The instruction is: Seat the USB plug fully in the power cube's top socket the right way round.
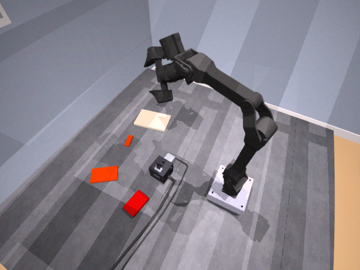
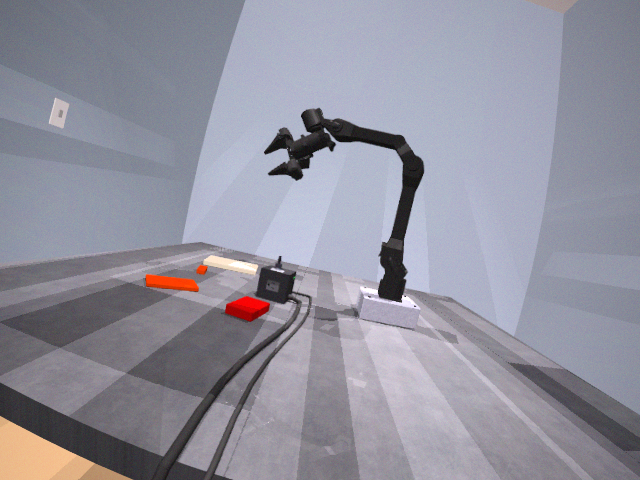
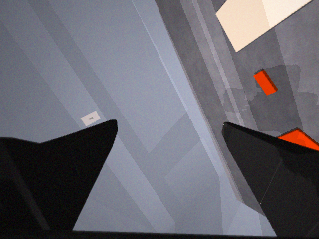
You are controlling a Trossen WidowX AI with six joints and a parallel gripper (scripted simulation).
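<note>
Now: the dark USB plug 27 cm below my gripper tip, 17 cm to the left of it and 16 cm behind it. Also, from my gripper tip: pale socket (30 cm below, 17 cm to the left, 16 cm behind); then small orange block (36 cm below, 10 cm to the left, 10 cm ahead); then cream bar (36 cm below, 8 cm to the right, 8 cm ahead).
</note>
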